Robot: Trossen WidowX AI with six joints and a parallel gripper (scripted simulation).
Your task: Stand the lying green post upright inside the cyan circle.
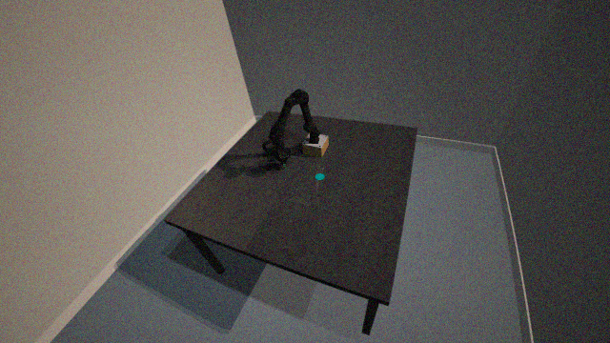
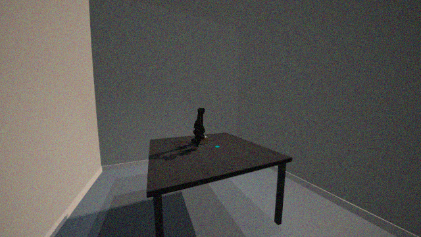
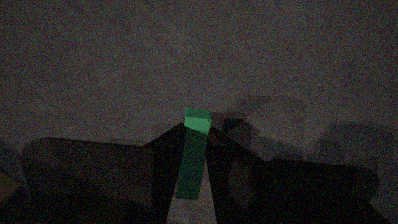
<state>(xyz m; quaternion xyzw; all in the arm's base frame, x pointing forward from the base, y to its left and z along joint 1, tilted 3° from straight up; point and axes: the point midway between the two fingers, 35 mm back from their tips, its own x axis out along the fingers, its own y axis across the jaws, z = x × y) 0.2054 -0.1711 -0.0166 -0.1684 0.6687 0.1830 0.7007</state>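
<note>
Now: the circle 6 cm ahead of my gripper tip, 24 cm to the left of it and 4 cm below it. The rest, counted from my gripper tip: green post 2 cm behind, 1 cm to the right.
</note>
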